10 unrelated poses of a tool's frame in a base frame.
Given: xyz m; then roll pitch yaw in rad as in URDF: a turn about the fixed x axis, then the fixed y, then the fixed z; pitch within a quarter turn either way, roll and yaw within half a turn.
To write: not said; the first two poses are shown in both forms.
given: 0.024 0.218 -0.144 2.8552 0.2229 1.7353
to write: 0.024 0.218 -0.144 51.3 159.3 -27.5
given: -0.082 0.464 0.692 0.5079 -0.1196 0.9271
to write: -0.082 0.464 0.692 103.9 29.8 -49.0
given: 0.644 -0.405 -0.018 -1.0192 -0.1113 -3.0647
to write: 0.644 -0.405 -0.018 -97.5 58.6 -81.7
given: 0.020 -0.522 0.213 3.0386 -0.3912 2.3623
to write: 0.020 -0.522 0.213 166.0 156.9 120.2
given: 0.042 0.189 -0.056 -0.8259 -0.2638 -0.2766
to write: 0.042 0.189 -0.056 -110.2 49.1 87.7
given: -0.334 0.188 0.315 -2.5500 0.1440 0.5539
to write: -0.334 0.188 0.315 -75.4 145.2 133.8
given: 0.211 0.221 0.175 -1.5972 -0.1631 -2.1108
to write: 0.211 0.221 0.175 -99.3 91.5 -31.2
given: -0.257 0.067 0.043 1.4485 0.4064 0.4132
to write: -0.257 0.067 0.043 66.6 83.6 -63.5
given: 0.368 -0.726 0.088 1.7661 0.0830 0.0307
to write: 0.368 -0.726 0.088 85.2 101.2 -89.2
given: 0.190 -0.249 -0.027 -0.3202 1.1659 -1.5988
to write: 0.190 -0.249 -0.027 -7.7 68.0 -71.8
